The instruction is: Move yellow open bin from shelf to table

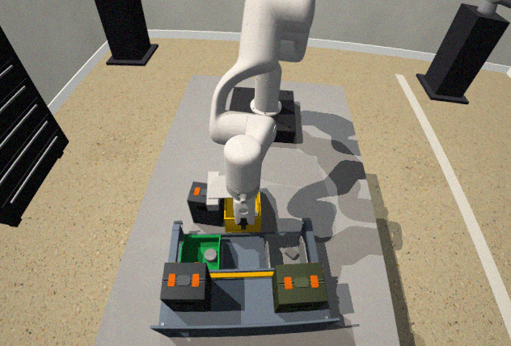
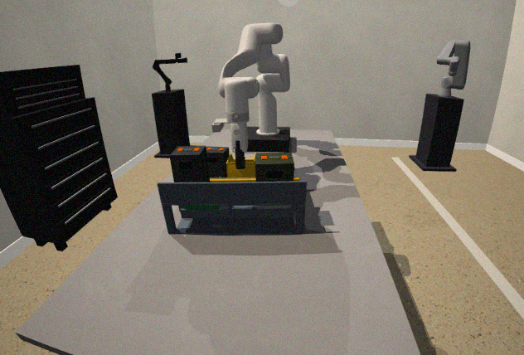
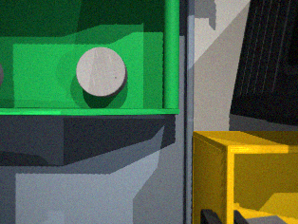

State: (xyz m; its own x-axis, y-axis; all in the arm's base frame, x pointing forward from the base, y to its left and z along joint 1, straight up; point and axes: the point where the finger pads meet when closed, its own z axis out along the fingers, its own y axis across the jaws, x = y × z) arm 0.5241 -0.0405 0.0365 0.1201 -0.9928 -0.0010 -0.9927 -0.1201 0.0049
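The yellow open bin is 8 cm behind my hand, 1 cm to the right of it and 4 cm below it. From my hand the other things lie so: grey shelf: 13 cm ahead, 2 cm to the left, 3 cm below; yellow bar: 15 cm ahead, 2 cm to the left, 1 cm above; grey bin: 9 cm ahead, 12 cm to the left, 6 cm below.
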